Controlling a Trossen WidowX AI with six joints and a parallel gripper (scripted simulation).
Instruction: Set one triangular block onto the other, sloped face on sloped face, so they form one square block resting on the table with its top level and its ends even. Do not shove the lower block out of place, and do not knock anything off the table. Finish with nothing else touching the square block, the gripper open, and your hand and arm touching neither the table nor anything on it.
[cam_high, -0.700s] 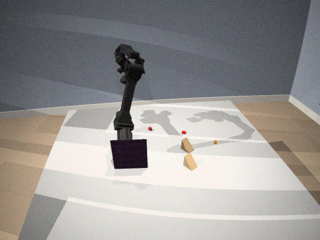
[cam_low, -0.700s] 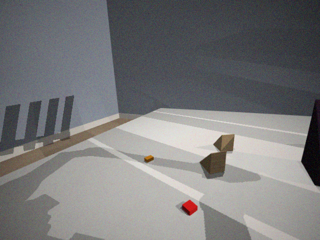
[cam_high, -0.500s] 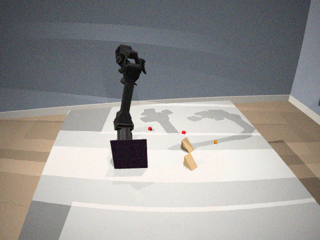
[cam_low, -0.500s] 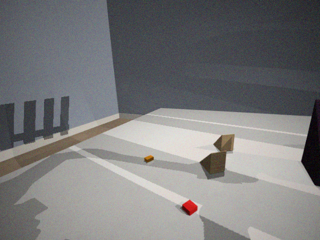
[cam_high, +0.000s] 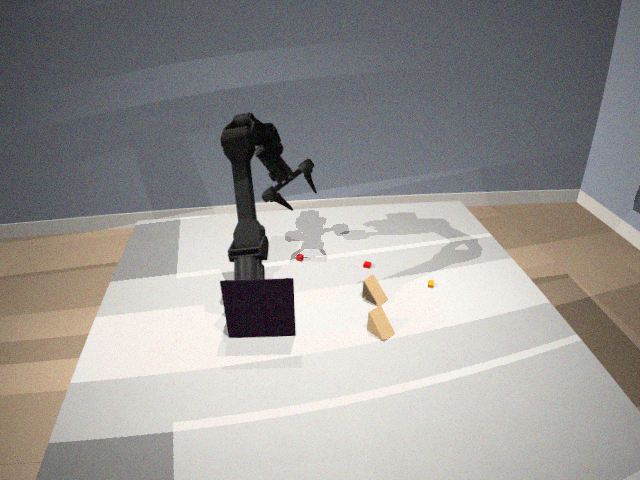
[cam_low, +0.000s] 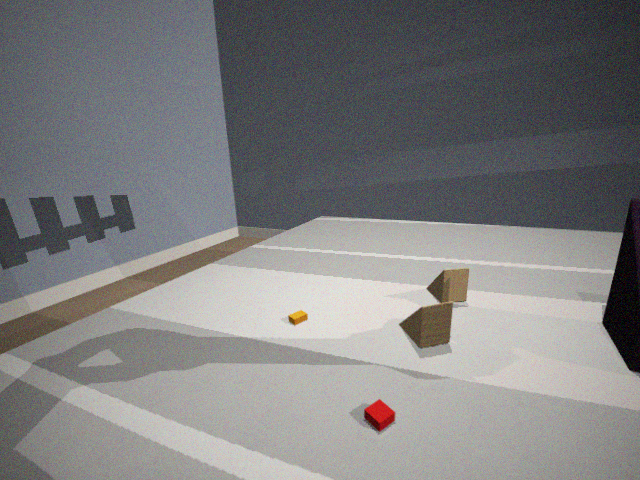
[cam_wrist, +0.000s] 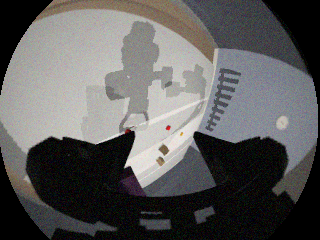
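The tan triangular block lies 190 mm ahead of my gripper tip, 280 mm to the right of it and 140 mm below it. Round my gripper tip: small orange cube 370 mm ahead, 240 mm to the right, 150 mm below; then small red cube 10 mm behind, 90 mm to the right, 150 mm below.
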